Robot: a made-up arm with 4 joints. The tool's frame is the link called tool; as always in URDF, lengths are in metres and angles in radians. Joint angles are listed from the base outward. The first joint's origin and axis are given. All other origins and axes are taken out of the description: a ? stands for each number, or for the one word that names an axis. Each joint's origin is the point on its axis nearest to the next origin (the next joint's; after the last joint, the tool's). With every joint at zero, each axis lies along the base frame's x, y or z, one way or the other. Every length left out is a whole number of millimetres.
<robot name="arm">
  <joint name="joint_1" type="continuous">
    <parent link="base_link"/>
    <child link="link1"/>
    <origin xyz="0 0 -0.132"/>
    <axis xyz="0 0 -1"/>
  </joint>
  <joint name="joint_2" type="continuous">
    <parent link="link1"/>
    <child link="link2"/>
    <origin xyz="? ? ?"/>
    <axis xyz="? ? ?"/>
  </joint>
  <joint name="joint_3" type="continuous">
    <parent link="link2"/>
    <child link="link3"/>
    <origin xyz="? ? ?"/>
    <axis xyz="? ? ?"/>
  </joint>
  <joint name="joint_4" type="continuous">
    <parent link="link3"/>
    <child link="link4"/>
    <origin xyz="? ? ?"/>
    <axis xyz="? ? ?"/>
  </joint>
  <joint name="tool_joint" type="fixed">
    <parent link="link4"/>
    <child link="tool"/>
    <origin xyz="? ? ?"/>
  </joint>
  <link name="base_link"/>
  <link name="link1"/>
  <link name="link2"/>
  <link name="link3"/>
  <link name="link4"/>
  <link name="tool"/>
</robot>
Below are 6 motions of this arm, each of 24 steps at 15 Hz.
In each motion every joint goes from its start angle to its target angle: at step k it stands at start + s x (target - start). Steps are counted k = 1, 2, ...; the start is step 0. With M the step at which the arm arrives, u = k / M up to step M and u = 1 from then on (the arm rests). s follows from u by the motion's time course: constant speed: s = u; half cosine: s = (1 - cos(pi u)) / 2; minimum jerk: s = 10 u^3 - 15 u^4 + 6 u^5.
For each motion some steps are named. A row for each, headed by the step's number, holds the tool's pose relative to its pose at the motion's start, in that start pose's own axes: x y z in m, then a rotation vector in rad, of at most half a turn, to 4 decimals.
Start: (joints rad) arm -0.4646 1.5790 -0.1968 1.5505
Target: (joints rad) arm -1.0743 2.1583 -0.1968 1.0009
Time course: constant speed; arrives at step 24
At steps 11, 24:
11: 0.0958 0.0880 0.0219 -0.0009 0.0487 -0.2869
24: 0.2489 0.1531 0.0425 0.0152 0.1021 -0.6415

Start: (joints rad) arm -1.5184 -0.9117 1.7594 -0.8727
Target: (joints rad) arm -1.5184 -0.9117 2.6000 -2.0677
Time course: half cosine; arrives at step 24
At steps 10, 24:
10: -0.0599 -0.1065 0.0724 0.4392 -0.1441 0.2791
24: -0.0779 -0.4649 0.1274 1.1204 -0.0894 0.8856

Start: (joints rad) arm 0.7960 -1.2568 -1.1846 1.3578
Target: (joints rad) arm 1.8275 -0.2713 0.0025 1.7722
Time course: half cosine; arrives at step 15
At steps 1, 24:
1: 0.0093 0.0103 0.0010 -0.0054 0.0061 -0.0255
24: 0.6858 -0.0869 -0.2692 -0.5845 1.3143 -1.8030

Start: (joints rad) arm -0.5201 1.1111 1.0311 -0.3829
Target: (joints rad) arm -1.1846 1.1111 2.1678 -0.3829
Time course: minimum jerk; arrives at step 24
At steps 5, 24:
5: 0.0018 -0.0136 -0.0313 0.0167 -0.1002 0.0503
24: 0.4051 0.0200 -0.2330 0.3300 -1.6017 0.6349

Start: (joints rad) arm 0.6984 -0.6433 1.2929 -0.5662
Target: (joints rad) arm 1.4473 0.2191 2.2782 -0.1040
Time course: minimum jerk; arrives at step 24
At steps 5, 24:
5: -0.0148 -0.0495 -0.0493 -0.0816 -0.0547 0.0857
24: 0.3384 -0.8248 -0.1818 -0.9662 -0.6683 1.3398

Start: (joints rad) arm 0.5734 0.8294 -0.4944 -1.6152
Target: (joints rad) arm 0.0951 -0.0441 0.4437 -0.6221
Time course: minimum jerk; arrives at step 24
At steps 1, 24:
1: -0.0004 -0.0004 0.0001 -0.0003 0.0005 0.0009
24: -0.1053 -0.5248 -0.0193 0.0037 -0.0064 1.1191

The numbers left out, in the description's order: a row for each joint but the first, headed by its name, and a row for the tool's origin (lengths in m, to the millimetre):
joint_2: xyz 0.13 0.033 0, axis -1 0 0
joint_3: xyz 0 0.032 0.086, axis 0 -1 0
joint_4: xyz -0.424 0 -0.067, axis -1 0 0
tool: xyz 0 0.363 -0.088

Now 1 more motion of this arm.
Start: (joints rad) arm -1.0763 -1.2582 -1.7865 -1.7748
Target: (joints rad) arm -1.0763 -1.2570 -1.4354 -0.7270
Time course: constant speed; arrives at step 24
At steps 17, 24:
17: -0.0358 -0.2632 -0.2003 -0.7382 -0.0432 0.2508
24: -0.0110 -0.4072 -0.2402 -1.0366 -0.1168 0.3485

